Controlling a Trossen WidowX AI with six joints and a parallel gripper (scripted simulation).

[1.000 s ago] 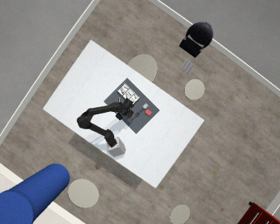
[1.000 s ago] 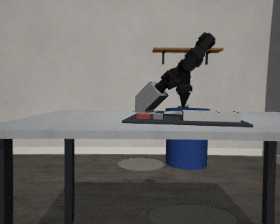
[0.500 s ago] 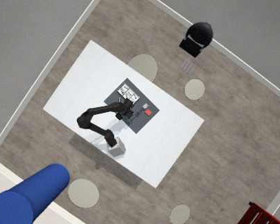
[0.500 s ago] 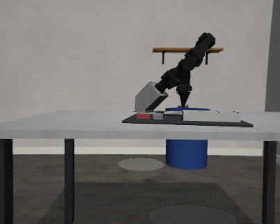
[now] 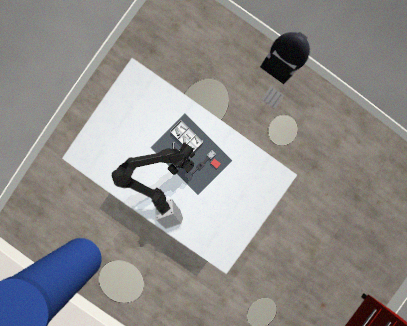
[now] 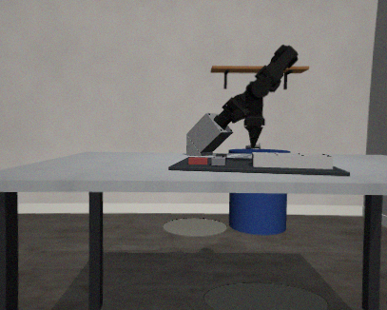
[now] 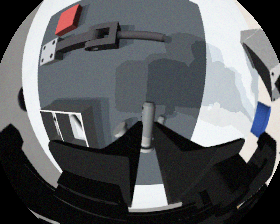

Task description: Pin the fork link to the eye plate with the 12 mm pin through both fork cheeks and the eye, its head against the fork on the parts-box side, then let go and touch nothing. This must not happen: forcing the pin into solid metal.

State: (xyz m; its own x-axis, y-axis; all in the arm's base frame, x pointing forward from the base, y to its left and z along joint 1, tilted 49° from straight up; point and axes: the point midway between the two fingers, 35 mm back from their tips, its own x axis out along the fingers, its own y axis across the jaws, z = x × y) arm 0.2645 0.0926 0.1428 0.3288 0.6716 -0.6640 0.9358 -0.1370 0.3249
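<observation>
Now: hand 10 cm short of the eye plate, 9 cm to the left of it and 7 cm above it. Also, from my hand: grey pin: 3 cm below; dark mat: 7 cm ahead, 1 cm to the left, 9 cm below; fork link: 6 cm ahead, 10 cm to the right, 7 cm below.
</observation>
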